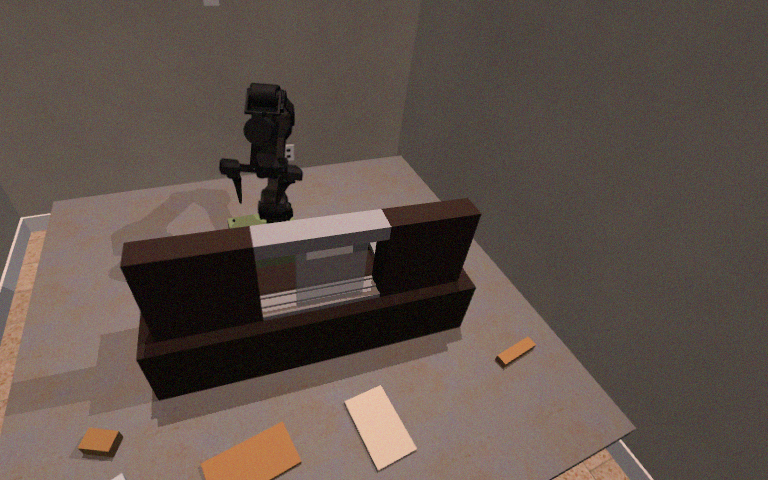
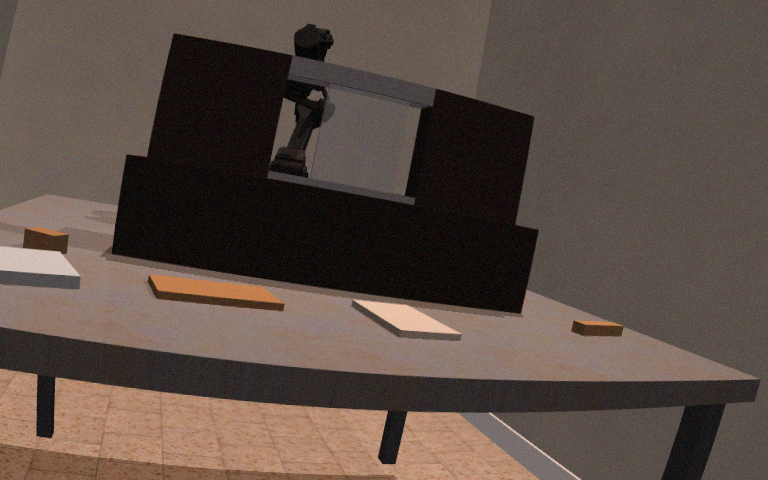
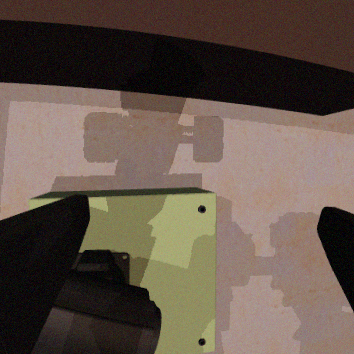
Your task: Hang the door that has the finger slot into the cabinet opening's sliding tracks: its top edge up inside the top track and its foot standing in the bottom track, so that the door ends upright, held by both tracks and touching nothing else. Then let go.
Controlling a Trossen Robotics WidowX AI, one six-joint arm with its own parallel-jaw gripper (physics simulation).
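Frame: origin at the arm's base, x ahead, y left, z up, level; centimetres.
Where they show: gripper, between the fingertips: (image 1: 258, 204) (image 2: 280, 130) (image 3: 205, 213); arm's base, origin of its link: (image 3: 97, 281).
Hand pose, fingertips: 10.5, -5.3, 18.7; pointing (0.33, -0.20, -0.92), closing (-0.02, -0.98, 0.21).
Observation:
Things, the pixels of their centre, and the offset from my fingertips, as dx, dy, dz. "spot": a spot on its surface instead. Level surfaces: height alone.
- dark cabinet, a spot on its surface: (image 2: 317, 243) (image 1: 313, 346) spot: +30.7, +6.0, -19.5
- pale top track, middle of its body: (image 2: 360, 82) (image 1: 322, 233) +24.6, +9.4, +9.5
- grooved bottom track, a spot on its surface: (image 2: 339, 189) (image 1: 321, 308) spot: +27.6, +8.7, -10.1
- grey panel, middle of its body: (image 2: 360, 138) (image 1: 331, 271) +25.9, +11.1, -0.5
- small orange block, middle of its body: (image 2: 598, 328) (image 1: 515, 352) +43.8, +57.3, -25.8
- table, height of its surface: dz -26.8
The dark cabinet (image 1: 317, 339) (image 2: 317, 243) stands upright, with a pale top track (image 1: 322, 227) (image 2: 362, 82) and a grooved bottom track (image 1: 320, 300) (image 2: 339, 189) across its opening. A grey panel (image 1: 334, 280) (image 2: 362, 141) stands upright in the opening. Orange (image 1: 252, 455) (image 2: 215, 289), cream (image 1: 380, 427) (image 2: 407, 318) and white (image 1: 118, 477) (image 2: 33, 263) slabs lie flat on the near side. No finger slot can be made out, so I cannot tell which is the slotted door. My gripper (image 1: 259, 199) (image 3: 205, 213) is open and empty behind the cabinet, above the base plate.
The green base plate (image 1: 240, 220) (image 3: 190, 285) lies behind the cabinet. A small orange block (image 1: 515, 352) (image 2: 597, 328) lies at the right; another orange block (image 1: 100, 441) (image 2: 45, 238) lies at the left. The table (image 1: 481, 407) (image 2: 509, 356) ends at the front and right.

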